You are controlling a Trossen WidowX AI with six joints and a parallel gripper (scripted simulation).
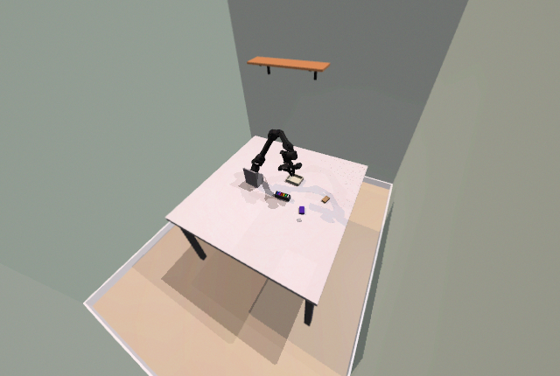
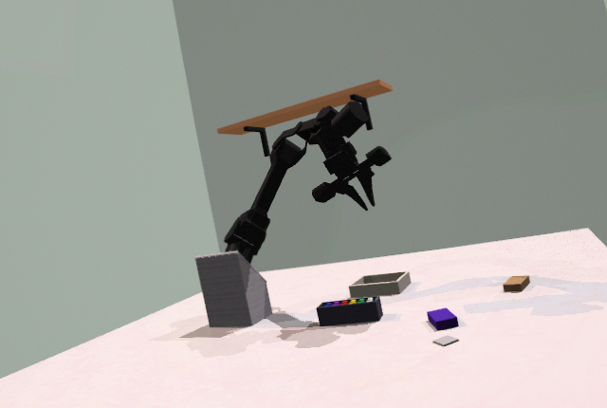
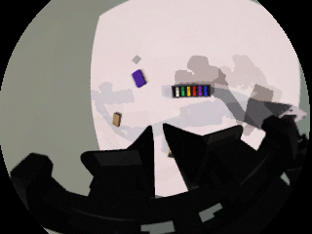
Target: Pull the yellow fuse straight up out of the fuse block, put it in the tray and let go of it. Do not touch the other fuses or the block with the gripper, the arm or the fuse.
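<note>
Right now the yellow fuse is 7 cm behind my gripper tip, 6 cm to the right of it and 20 cm below it. Also, from my gripper tip: purple block (12 cm ahead, 13 cm to the right, 21 cm below); beige tray (5 cm behind, 17 cm to the left, 22 cm below); grey plate (13 cm ahead, 22 cm to the right, 22 cm below).
</note>
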